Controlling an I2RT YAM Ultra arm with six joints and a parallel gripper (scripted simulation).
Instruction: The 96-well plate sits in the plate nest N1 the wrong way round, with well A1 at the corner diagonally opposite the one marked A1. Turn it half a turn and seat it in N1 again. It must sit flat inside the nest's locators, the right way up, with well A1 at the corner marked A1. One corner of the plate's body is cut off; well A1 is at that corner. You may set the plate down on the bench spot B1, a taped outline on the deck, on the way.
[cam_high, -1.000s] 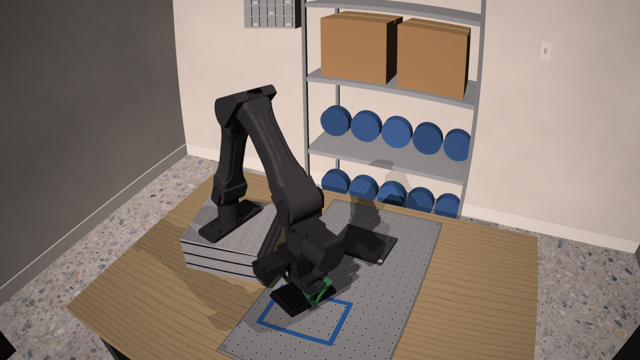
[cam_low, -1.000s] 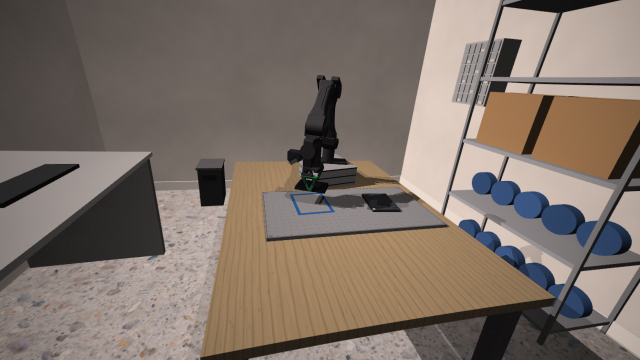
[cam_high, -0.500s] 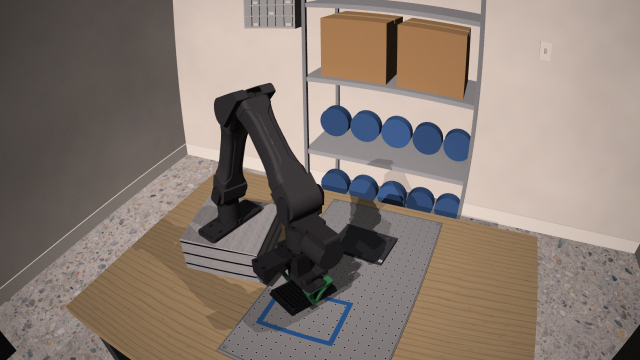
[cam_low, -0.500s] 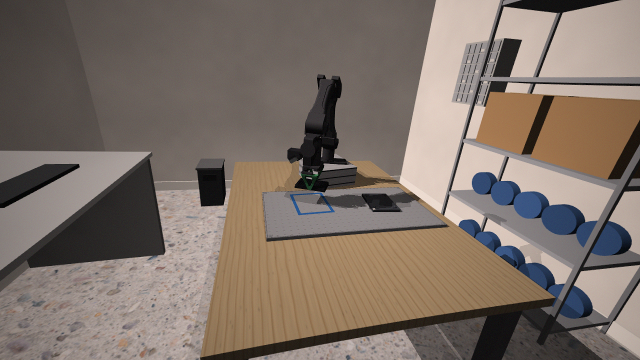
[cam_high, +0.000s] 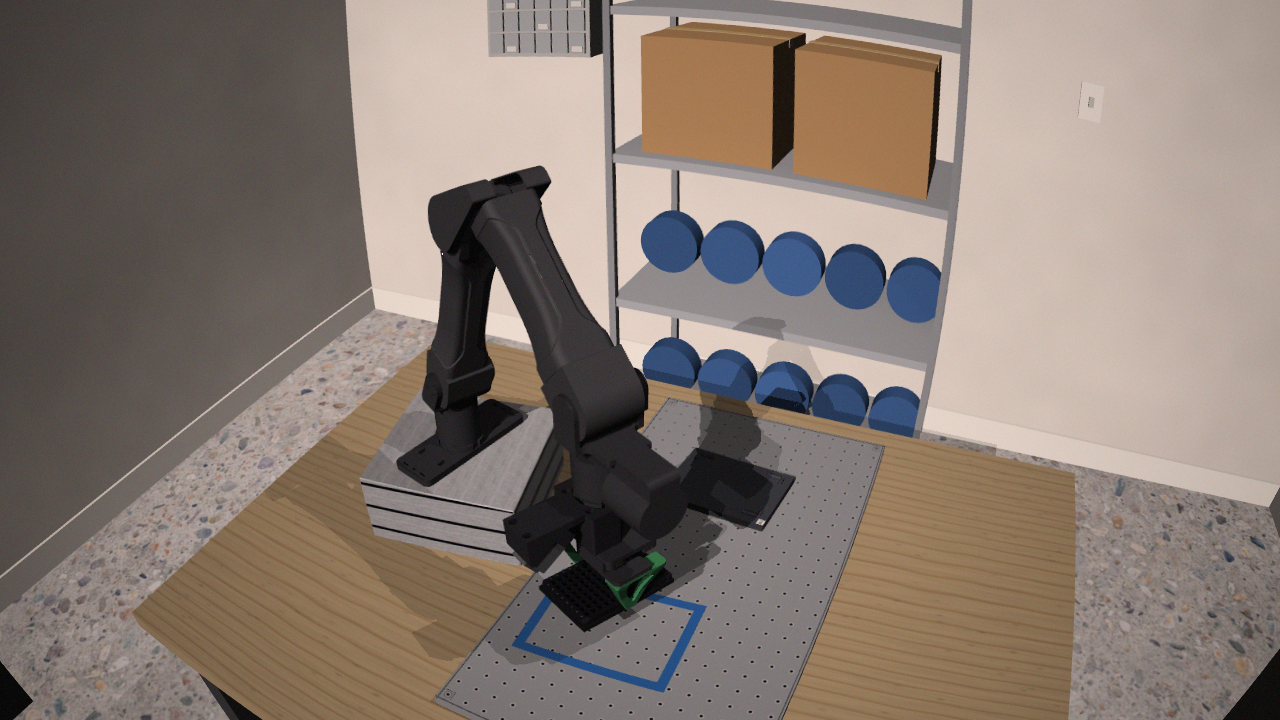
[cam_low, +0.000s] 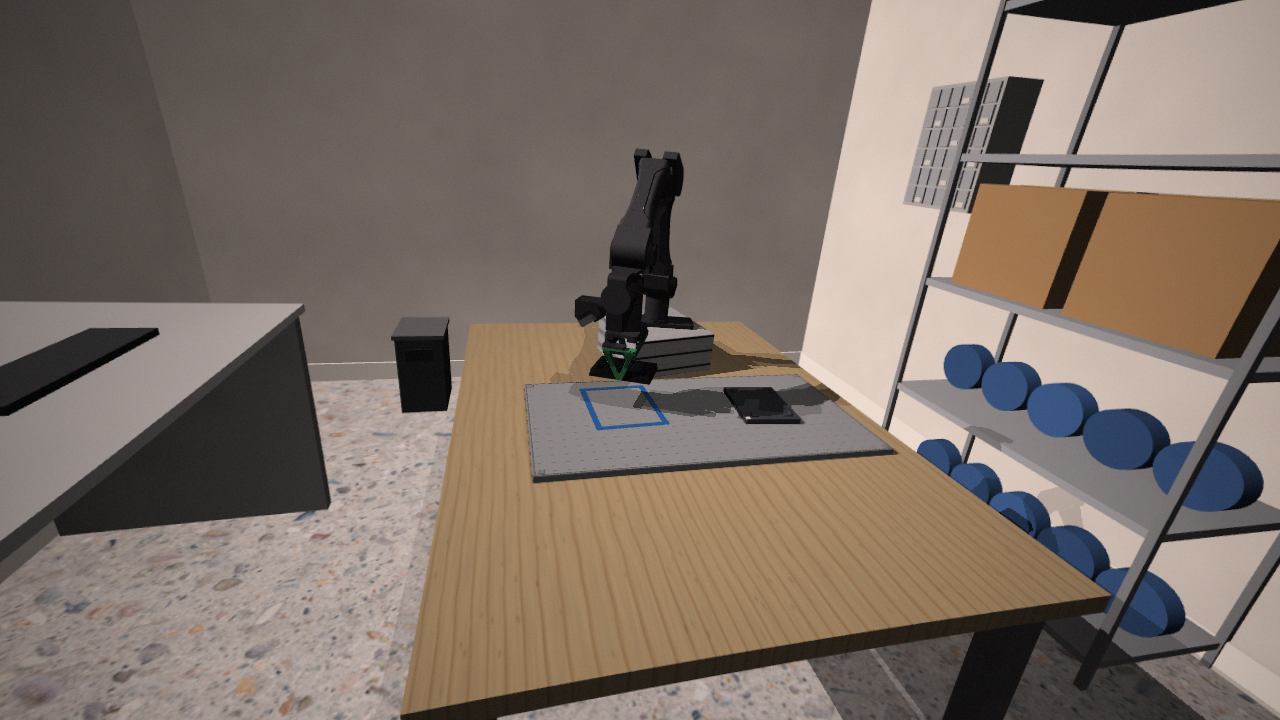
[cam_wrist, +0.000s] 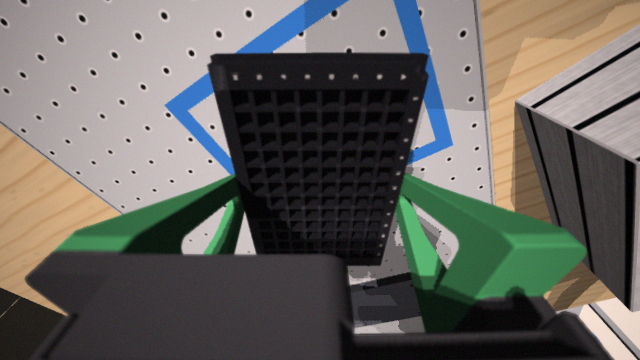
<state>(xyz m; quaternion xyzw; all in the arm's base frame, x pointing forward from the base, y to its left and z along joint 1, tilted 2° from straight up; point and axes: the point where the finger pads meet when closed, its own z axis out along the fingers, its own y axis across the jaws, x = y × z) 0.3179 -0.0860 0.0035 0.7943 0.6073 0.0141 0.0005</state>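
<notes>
My gripper is now right at the black 96-well plate. Also, from my hand: white A1 label (60 mm ahead, 260 mm to the left, 80 mm below); then dark plate nest N1 (20 mm behind, 310 mm to the left, 80 mm below).
</notes>
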